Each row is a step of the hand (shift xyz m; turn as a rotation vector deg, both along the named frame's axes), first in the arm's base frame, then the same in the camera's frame.
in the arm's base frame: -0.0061 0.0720 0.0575 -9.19 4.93 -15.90
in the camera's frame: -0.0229 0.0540 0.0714 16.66 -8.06 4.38
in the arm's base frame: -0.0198 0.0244 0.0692 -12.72 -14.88 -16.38
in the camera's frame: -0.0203 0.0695 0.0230 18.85 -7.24 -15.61
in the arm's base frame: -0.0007 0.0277 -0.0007 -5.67 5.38 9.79
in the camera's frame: 0.0024 0.0008 0.0276 -0.38 11.48 4.99
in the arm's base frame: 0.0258 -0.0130 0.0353 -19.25 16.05 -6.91
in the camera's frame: -0.0416 0.0149 -0.0114 20.67 5.37 14.83
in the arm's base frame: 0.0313 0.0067 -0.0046 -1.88 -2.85 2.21
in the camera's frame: -0.0232 -0.0208 0.0087 0.21 2.77 -2.97
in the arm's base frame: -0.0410 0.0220 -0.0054 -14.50 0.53 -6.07
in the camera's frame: 0.0383 0.0188 0.0194 15.45 2.91 -0.36
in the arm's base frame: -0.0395 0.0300 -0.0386 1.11 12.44 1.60
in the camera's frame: 0.0557 -0.0095 0.0276 -1.17 1.18 12.48
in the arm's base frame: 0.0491 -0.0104 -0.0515 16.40 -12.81 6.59
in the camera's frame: -0.0131 -0.0703 -0.0072 -17.95 -3.96 -11.77
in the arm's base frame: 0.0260 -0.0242 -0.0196 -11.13 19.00 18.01
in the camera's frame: -0.0121 -0.0315 -0.0225 0.34 21.84 18.23
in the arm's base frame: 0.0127 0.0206 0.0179 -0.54 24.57 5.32
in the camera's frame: -0.0194 0.0087 0.0213 -1.22 5.63 24.48
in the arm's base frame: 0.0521 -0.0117 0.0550 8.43 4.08 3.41
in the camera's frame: -0.0743 0.0169 -0.0085 -8.69 -1.63 4.59
